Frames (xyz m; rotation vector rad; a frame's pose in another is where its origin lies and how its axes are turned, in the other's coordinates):
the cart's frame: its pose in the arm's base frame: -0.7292 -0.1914 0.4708 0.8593 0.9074 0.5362
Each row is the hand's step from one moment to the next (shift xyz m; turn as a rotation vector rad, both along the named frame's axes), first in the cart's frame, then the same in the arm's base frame.
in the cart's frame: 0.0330 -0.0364 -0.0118 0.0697 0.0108 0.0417
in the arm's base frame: 0.0092 0.0081 -0.0490 0.0715 0.0391 -0.0090
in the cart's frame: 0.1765 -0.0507 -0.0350 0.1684 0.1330 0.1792
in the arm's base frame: 0.0656 0.1128 -0.1339 0.2337 0.1223 0.0927
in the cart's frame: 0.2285 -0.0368 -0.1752 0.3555 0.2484 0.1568
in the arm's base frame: -0.0269 0.2154 -0.1927 0.3069 0.3308 0.0953
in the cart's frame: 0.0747 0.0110 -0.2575 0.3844 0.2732 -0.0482
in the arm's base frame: -0.1801 0.1654 -0.1105 0.1466 0.4495 0.0345
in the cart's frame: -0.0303 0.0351 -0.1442 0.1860 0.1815 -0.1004
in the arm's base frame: -0.1402 0.0570 -0.0051 0.0029 0.2768 0.0318
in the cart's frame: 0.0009 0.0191 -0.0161 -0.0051 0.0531 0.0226
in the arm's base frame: -0.0142 0.0180 0.0100 0.0137 0.0169 0.0537
